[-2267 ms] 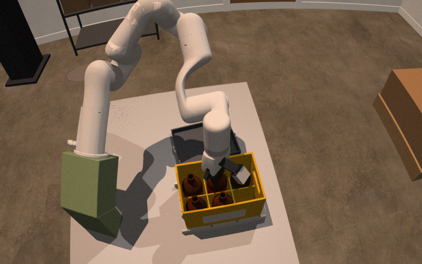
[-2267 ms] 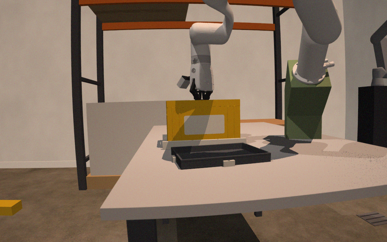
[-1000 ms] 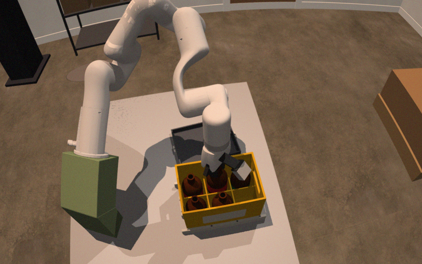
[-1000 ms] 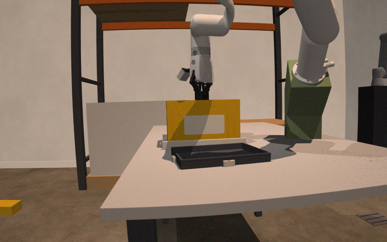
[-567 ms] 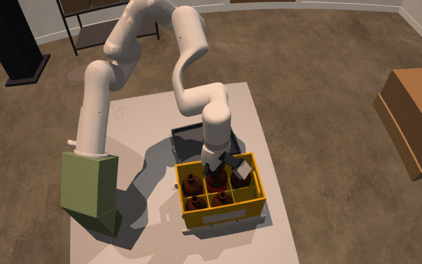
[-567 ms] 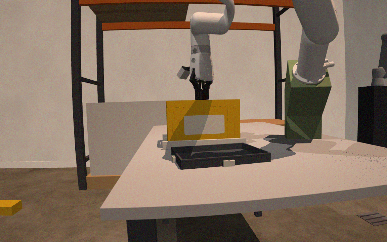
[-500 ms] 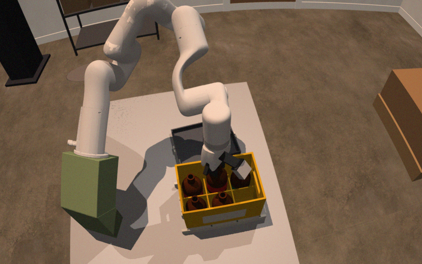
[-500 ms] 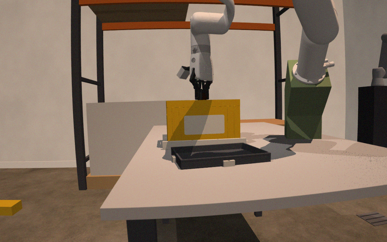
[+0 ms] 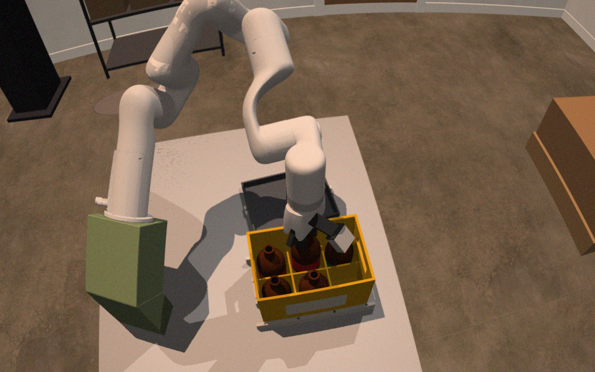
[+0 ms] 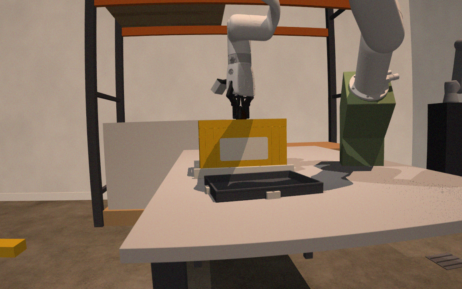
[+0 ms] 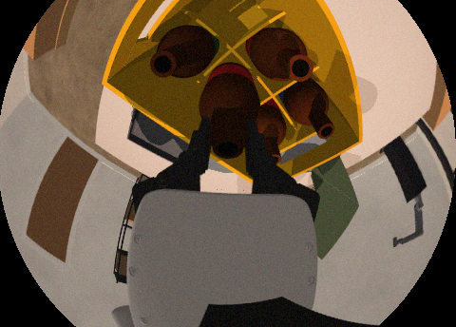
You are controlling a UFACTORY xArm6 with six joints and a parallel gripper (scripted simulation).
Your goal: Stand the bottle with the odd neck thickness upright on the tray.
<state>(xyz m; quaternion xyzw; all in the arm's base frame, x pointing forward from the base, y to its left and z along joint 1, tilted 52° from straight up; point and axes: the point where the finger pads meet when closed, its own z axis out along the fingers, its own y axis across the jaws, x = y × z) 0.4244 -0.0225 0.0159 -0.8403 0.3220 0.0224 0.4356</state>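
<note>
Now: the glass bottle 70 mm below my hand. The rest, counted from my hand: yellow crate 10 mm ahead, 40 mm to the right, 110 mm below; then dark tray 50 mm behind, 230 mm to the left, 190 mm below.
</note>
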